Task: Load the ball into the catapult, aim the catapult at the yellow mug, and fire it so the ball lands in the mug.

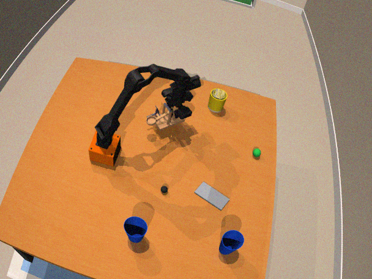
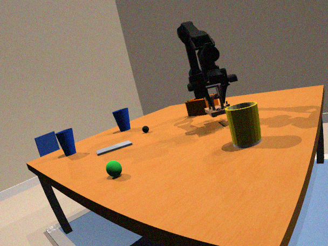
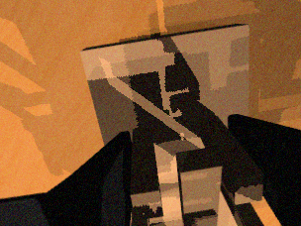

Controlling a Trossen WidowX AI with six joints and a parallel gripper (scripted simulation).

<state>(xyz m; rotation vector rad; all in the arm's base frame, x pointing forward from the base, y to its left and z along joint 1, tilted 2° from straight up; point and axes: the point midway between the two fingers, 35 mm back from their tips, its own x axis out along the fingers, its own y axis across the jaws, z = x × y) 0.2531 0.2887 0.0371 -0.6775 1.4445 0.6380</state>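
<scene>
The small black ball lies 8 cm ahead of my gripper tip, 38 cm to the right of it and 6 cm below it. Round my gripper tip: wooden catapult: 6 cm behind, 5 cm to the right, 2 cm above; then flat grey slab: 29 cm ahead, 33 cm to the right, 7 cm below; then yellow mug: 18 cm ahead, 21 cm to the left, 5 cm below.
</scene>
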